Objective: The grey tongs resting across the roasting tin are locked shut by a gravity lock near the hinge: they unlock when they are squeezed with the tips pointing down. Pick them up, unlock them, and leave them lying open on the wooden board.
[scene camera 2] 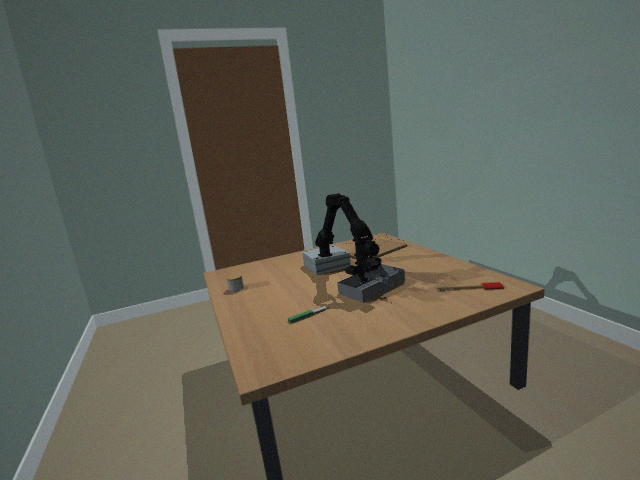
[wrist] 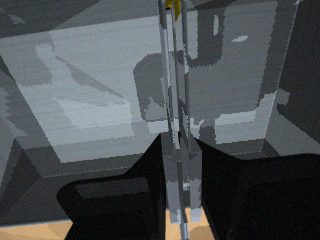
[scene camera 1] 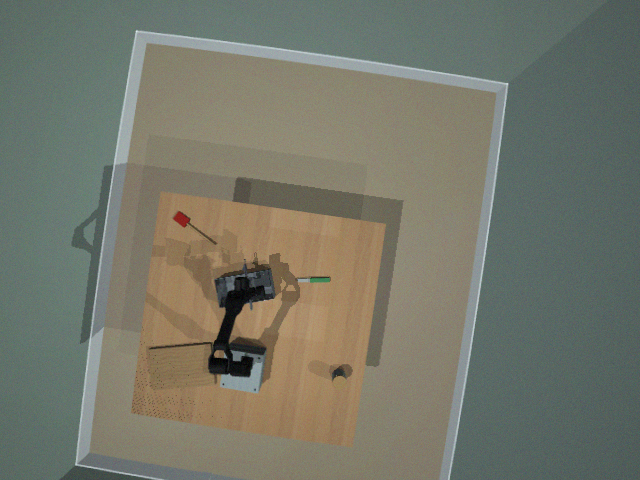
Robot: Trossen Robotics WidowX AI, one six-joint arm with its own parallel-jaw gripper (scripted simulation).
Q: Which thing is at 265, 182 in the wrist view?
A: The gripper.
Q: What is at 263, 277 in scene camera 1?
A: A grey roasting tin.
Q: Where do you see a grey roasting tin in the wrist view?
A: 90, 99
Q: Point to a grey roasting tin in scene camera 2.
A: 352, 287
